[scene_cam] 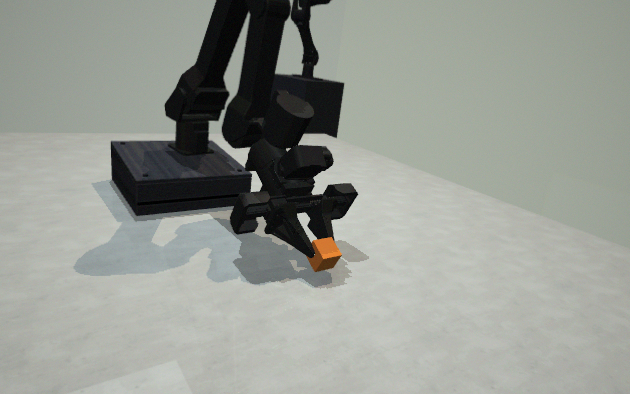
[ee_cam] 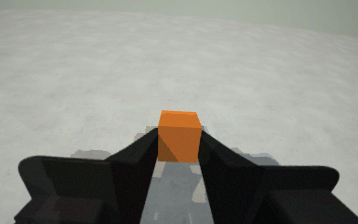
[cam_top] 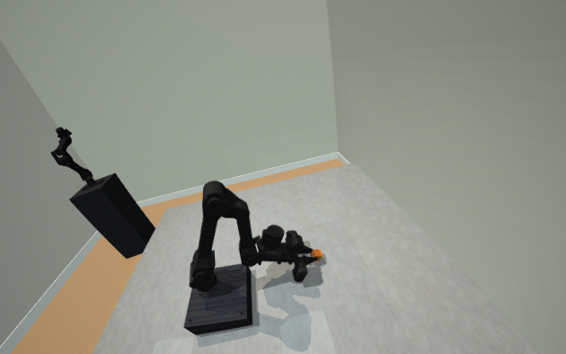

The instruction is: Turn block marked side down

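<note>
Now: the orange block 10 mm below my gripper tip.
</note>
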